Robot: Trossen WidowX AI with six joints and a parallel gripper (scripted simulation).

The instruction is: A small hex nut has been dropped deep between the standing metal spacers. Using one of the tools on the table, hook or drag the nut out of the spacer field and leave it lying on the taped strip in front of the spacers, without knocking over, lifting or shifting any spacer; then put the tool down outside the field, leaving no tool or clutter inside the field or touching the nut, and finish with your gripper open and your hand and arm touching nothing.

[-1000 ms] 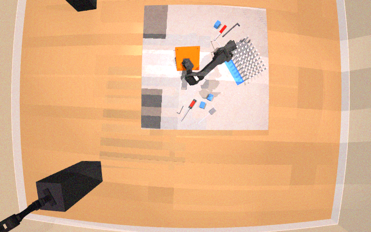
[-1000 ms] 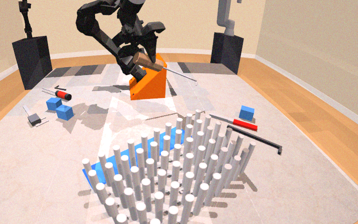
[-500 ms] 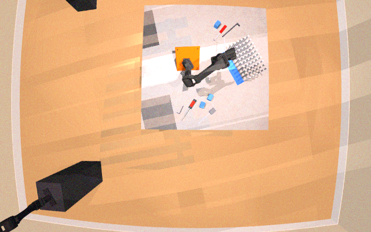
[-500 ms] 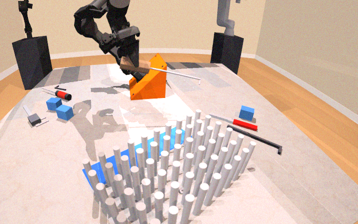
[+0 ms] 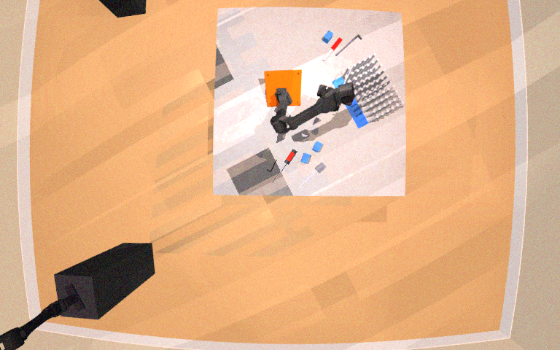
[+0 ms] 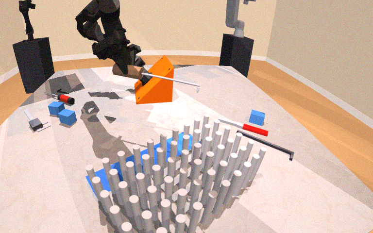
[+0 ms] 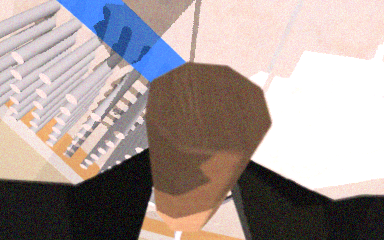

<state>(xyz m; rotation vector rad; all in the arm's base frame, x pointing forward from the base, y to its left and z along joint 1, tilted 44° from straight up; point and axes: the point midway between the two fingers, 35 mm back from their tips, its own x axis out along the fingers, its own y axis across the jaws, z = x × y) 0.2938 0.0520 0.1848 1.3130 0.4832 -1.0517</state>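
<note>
The blue taped strip is 20 cm below my gripper tip, 15 cm ahead of it and 4 cm to the left of it. From my gripper tip the other things lie so: hex nut 30 cm ahead, 20 cm below, 12 cm to the left; then wooden-handled pick 9 cm to the left, 5 cm ahead.
</note>
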